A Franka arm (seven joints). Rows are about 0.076 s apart.
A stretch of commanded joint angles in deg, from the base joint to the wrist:
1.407 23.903 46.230 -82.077 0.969 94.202 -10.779
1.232 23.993 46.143 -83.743 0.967 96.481 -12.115
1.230 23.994 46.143 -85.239 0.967 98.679 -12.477
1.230 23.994 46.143 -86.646 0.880 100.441 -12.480
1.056 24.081 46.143 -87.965 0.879 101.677 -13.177
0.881 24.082 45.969 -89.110 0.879 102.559 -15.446
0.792 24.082 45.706 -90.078 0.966 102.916 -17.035
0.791 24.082 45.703 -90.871 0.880 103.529 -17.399
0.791 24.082 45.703 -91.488 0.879 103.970 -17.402
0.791 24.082 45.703 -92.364 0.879 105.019 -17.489
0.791 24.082 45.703 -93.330 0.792 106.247 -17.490
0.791 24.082 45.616 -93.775 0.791 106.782 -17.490
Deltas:
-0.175 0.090 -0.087 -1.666 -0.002 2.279 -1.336
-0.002 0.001 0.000 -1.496 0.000 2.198 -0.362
0.000 0.000 0.000 -1.407 -0.087 1.762 -0.003
-0.174 0.087 0.000 -1.319 -0.001 1.236 -0.697
-0.175 0.001 -0.174 -1.145 0.000 0.882 -2.269
-0.089 0.000 -0.263 -0.968 0.087 0.357 -1.589
-0.001 0.000 -0.003 -0.793 -0.086 0.613 -0.364
0.000 0.000 0.000 -0.617 -0.001 0.441 -0.003
0.000 0.000 0.000 -0.876 0.000 1.049 -0.087
0.000 0.000 0.000 -0.966 -0.087 1.228 -0.001
0.000 0.000 -0.087 -0.445 -0.001 0.535 0.000

